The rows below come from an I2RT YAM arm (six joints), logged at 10 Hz.
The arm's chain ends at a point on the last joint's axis. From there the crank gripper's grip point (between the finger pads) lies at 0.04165 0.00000 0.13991 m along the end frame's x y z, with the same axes.
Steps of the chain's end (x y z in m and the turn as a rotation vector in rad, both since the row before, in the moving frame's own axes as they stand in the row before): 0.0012, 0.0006, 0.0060, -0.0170, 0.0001, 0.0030; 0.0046, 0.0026, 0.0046, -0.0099, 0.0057, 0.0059; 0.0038, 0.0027, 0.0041, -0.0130, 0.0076, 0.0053; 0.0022, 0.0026, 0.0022, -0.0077, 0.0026, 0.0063; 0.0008, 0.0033, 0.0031, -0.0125, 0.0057, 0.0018; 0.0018, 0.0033, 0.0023, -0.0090, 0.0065, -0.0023; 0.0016, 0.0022, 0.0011, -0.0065, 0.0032, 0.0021; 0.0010, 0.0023, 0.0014, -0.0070, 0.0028, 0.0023; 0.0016, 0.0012, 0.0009, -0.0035, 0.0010, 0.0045
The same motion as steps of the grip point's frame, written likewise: 0.0012, 0.0031, 0.0060, -0.0170, 0.0001, 0.0030; 0.0054, 0.0042, 0.0044, -0.0099, 0.0057, 0.0059; 0.0049, 0.0047, 0.0038, -0.0130, 0.0076, 0.0053; 0.0026, 0.0039, 0.0021, -0.0077, 0.0026, 0.0063; 0.0016, 0.0051, 0.0028, -0.0125, 0.0057, 0.0018; 0.0027, 0.0045, 0.0020, -0.0090, 0.0065, -0.0023; 0.0020, 0.0032, 0.0010, -0.0065, 0.0032, 0.0021; 0.0014, 0.0034, 0.0013, -0.0070, 0.0028, 0.0023; 0.0017, 0.0019, 0.0009, -0.0035, 0.0010, 0.0045
